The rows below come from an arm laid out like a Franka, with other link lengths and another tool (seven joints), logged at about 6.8 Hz.
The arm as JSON. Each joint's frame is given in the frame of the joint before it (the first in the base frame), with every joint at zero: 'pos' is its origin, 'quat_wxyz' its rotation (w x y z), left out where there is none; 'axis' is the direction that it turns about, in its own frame. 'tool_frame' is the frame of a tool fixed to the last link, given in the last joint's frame.
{
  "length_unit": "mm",
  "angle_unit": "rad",
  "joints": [
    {
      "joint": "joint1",
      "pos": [
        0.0,
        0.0,
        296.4
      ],
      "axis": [
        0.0,
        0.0,
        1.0
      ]
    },
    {
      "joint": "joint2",
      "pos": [
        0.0,
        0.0,
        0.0
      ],
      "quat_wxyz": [
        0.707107,
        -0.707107,
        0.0,
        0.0
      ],
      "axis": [
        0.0,
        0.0,
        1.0
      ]
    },
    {
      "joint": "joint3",
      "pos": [
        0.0,
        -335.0,
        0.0
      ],
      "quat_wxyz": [
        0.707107,
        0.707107,
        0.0,
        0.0
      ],
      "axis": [
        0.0,
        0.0,
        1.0
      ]
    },
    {
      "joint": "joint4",
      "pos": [
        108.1,
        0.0,
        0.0
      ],
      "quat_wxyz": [
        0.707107,
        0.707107,
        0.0,
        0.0
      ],
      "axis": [
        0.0,
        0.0,
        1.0
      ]
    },
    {
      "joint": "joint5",
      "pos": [
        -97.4,
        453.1,
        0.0
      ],
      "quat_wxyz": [
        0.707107,
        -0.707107,
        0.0,
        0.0
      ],
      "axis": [
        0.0,
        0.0,
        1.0
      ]
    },
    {
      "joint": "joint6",
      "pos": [
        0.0,
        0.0,
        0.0
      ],
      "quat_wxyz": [
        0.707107,
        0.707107,
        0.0,
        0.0
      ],
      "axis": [
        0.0,
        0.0,
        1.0
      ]
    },
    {
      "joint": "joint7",
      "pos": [
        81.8,
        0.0,
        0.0
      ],
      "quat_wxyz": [
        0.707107,
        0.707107,
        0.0,
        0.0
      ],
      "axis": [
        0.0,
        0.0,
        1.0
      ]
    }
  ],
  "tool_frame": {
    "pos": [
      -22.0,
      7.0,
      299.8
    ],
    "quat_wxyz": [
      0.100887,
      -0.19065,
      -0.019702,
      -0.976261
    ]
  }
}
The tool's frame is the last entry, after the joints.
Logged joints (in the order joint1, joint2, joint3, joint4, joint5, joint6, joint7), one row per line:
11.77, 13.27, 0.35, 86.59, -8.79, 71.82, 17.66
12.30, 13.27, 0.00, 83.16, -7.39, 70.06, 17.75
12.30, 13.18, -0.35, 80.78, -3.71, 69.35, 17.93
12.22, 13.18, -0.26, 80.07, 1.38, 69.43, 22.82
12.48, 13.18, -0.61, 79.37, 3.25, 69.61, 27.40
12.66, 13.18, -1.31, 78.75, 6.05, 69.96, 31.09
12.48, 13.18, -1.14, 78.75, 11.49, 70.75, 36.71
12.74, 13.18, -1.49, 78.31, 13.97, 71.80, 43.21
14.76, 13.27, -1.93, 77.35, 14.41, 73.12, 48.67
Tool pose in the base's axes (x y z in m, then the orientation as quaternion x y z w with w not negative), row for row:
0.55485, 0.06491, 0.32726, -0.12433, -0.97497, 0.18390, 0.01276
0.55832, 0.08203, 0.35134, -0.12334, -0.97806, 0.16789, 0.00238
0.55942, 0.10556, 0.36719, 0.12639, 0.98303, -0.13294, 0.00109
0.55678, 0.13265, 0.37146, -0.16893, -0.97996, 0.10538, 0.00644
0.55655, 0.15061, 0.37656, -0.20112, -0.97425, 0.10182, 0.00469
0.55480, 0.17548, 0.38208, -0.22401, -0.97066, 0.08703, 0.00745
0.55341, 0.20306, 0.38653, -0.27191, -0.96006, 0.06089, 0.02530
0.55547, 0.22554, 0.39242, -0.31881, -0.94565, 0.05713, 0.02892
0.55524, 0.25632, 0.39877, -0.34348, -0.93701, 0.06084, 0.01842
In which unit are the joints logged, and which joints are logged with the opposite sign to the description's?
The joints are logged in degrees. Opposite sign: joint3, joint4.
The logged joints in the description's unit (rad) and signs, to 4 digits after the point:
0.2054, 0.2316, -0.0061, -1.5113, -0.1534, 1.2535, 0.3082
0.2147, 0.2316, 0.0000, -1.4514, -0.1290, 1.2228, 0.3098
0.2147, 0.2300, 0.0061, -1.4099, -0.0648, 1.2104, 0.3129
0.2133, 0.2300, 0.0045, -1.3975, 0.0241, 1.2118, 0.3983
0.2178, 0.2300, 0.0106, -1.3853, 0.0567, 1.2149, 0.4782
0.2210, 0.2300, 0.0229, -1.3744, 0.1056, 1.2210, 0.5426
0.2178, 0.2300, 0.0199, -1.3744, 0.2005, 1.2348, 0.6407
0.2224, 0.2300, 0.0260, -1.3668, 0.2438, 1.2531, 0.7542
0.2576, 0.2316, 0.0337, -1.3500, 0.2515, 1.2762, 0.8495

